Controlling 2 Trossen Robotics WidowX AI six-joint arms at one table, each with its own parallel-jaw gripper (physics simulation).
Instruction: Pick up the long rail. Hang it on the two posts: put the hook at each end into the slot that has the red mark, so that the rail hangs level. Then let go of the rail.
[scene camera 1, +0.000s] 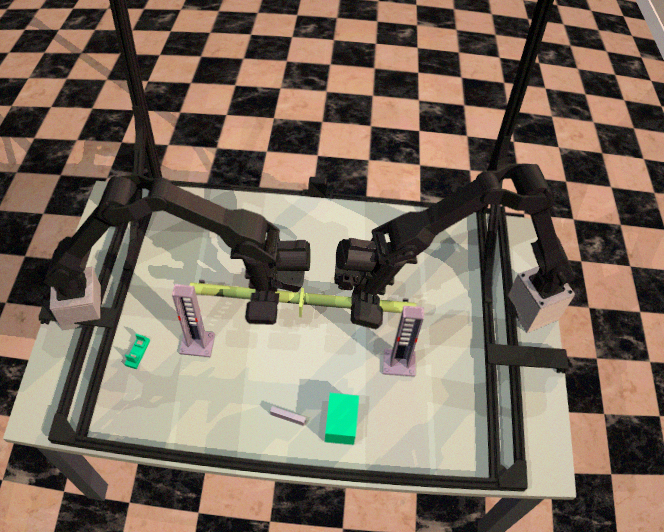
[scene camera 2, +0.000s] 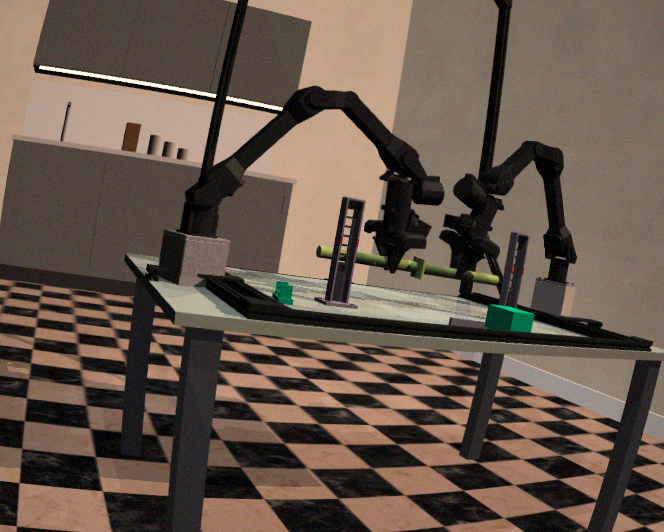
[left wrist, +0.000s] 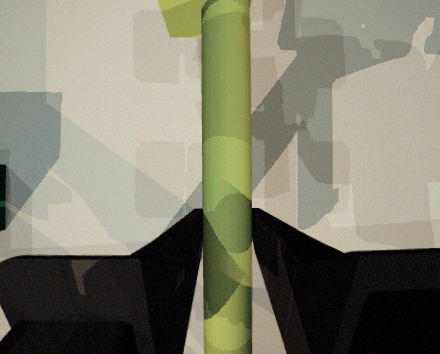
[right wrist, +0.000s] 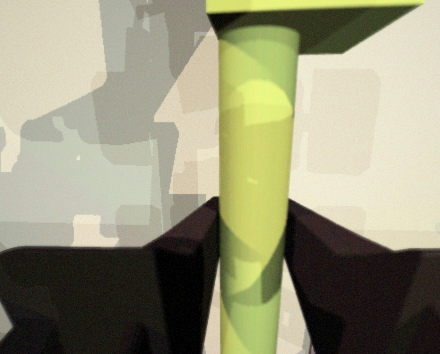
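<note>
The long yellow-green rail is held above the table, behind the posts in scene camera 1. My left gripper is shut on it between its middle plate and its right end. My right gripper is shut on it on the other side of the plate. A pale purple left post and right post stand upright, with ladder-like slots and red marks at the sides. The rail's ends appear near the posts. I cannot make out the hooks or contact with slots.
A green box and a small pale bar lie at the front of the table. A small green bracket lies left of the left post. A black frame runs around the work area.
</note>
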